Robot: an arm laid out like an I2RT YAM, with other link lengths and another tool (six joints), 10 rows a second.
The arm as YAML. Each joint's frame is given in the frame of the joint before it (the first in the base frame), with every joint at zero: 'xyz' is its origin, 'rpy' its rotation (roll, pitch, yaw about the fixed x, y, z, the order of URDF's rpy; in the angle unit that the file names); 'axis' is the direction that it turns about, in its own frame. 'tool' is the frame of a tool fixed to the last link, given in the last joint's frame.
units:
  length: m
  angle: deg
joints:
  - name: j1
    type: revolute
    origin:
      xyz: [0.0, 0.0, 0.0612]
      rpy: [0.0, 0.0, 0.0]
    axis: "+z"
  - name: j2
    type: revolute
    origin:
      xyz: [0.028, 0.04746, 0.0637]
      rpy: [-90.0, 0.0, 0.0]
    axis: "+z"
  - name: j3
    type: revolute
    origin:
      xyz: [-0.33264, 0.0, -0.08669]
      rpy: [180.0, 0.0, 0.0]
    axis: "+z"
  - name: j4
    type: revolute
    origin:
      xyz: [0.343, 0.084, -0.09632]
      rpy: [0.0, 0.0, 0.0]
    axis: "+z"
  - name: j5
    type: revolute
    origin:
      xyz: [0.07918, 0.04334, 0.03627]
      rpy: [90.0, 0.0, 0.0]
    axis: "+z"
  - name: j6
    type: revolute
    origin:
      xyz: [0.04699, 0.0, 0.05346]
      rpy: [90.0, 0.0, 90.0]
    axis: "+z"
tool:
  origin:
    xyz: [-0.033, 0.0, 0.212]
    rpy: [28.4, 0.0, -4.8]
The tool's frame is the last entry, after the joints.
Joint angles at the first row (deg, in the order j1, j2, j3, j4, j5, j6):
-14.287 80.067 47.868 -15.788 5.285 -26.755
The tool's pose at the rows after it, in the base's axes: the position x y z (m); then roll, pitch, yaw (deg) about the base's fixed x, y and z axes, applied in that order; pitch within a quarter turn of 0, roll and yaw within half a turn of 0:
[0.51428, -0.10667, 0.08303, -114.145, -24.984, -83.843]
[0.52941, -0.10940, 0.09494, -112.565, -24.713, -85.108]
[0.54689, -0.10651, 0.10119, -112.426, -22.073, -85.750]
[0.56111, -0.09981, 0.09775, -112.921, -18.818, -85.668]
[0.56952, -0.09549, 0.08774, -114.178, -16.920, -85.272]
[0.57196, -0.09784, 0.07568, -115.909, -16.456, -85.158]
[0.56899, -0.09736, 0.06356, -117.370, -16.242, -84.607]
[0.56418, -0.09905, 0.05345, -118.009, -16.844, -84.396]
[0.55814, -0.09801, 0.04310, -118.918, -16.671, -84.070]
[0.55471, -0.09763, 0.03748, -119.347, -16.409, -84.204]
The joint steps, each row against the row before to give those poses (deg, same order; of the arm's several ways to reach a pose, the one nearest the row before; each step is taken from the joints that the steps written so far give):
-0.046 0.132 0.988 0.807 0.523 0.145
0.055 1.380 2.375 0.161 -0.073 0.992
0.029 3.081 4.224 -2.070 -1.385 2.225
0.011 3.276 3.307 -1.626 -2.076 2.086
0.170 2.862 2.118 -1.031 -0.955 1.056
-0.039 2.185 1.237 -0.775 0.294 0.203
0.044 1.053 -0.133 -0.202 0.145 -0.235
0.000 0.094 -1.376 1.111 0.598 -0.491
-0.016 0.176 -1.105 0.410 0.058 -0.144
-0.031 0.084 -0.631 0.229 0.046 0.245

